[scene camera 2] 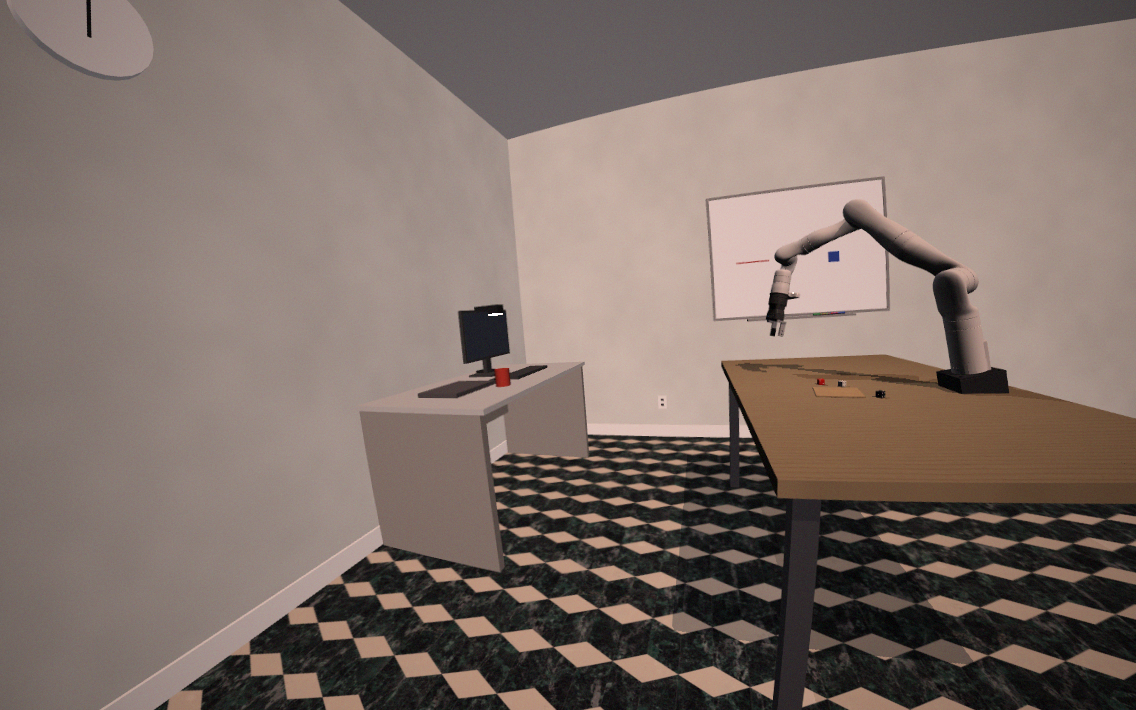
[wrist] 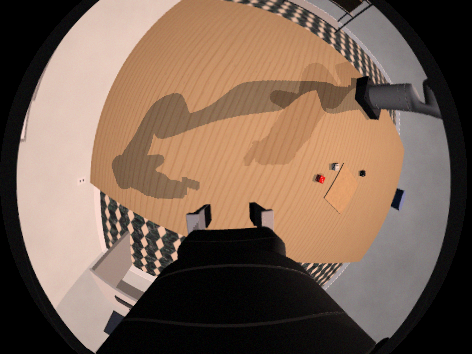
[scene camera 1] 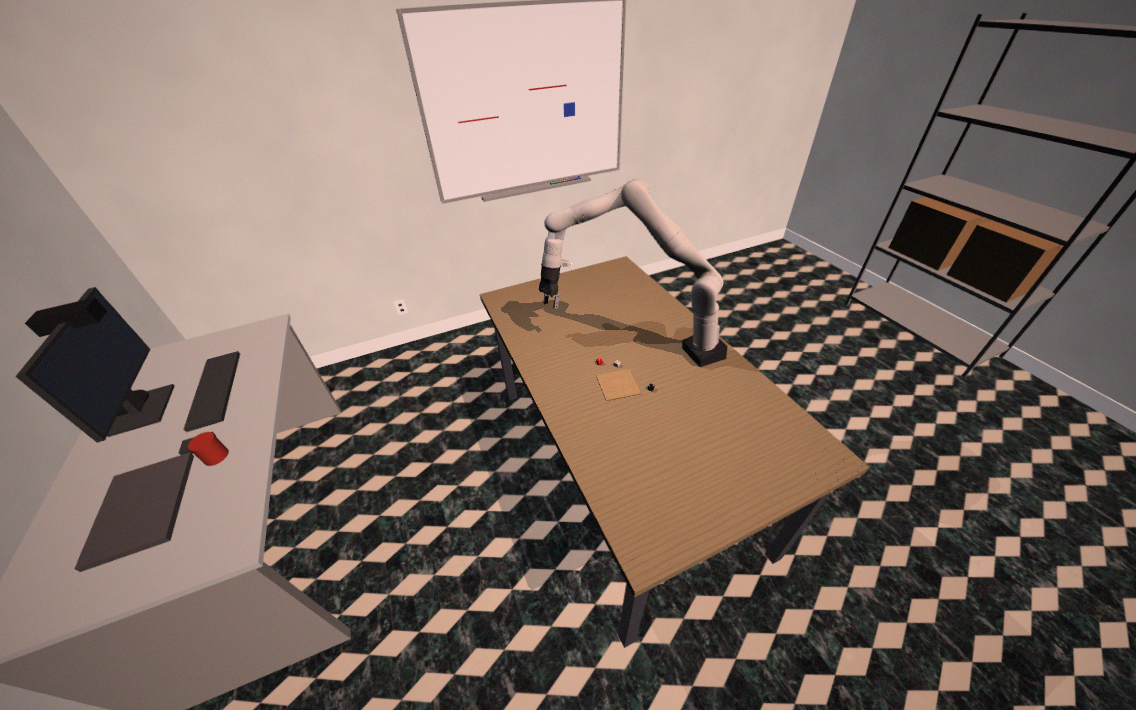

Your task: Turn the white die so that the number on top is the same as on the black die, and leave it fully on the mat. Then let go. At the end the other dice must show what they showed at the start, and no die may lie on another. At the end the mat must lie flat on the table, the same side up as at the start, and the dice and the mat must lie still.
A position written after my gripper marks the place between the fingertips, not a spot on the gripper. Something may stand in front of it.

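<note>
A tan mat point(scene camera 1: 619, 384) is visible to me in scene camera 1. In the wrist view I can see my gripper point(wrist: 230, 211).
</note>
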